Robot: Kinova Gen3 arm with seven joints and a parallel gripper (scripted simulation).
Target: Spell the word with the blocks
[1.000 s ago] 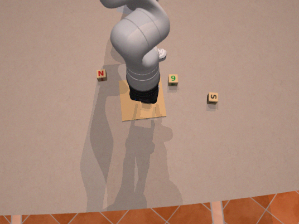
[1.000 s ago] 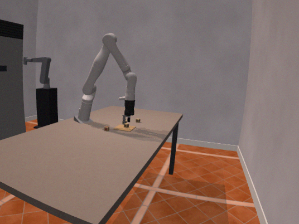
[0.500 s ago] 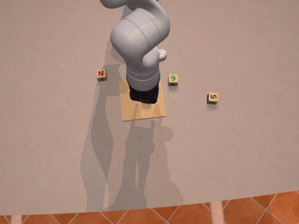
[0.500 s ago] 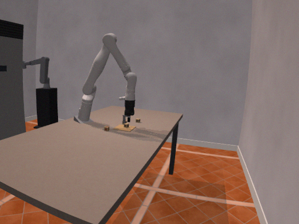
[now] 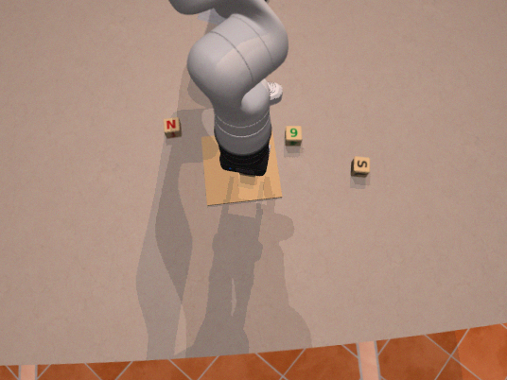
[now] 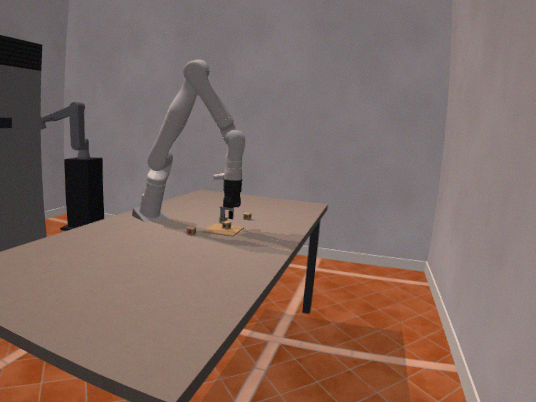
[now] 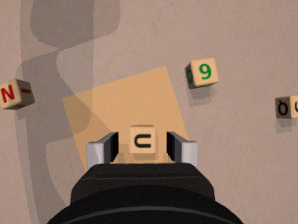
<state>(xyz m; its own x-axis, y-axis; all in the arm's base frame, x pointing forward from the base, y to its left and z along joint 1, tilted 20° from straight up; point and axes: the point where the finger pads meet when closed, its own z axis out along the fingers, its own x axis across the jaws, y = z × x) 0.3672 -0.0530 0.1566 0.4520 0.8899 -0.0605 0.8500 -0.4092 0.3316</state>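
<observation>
Right now my hand is 4 cm above the U block. From my hand the other things lie so: mat (1 cm behind, 1 cm to the right, 6 cm below); N block (12 cm behind, 12 cm to the right, 4 cm below); green 9 block (4 cm behind, 10 cm to the left, 4 cm below).
</observation>
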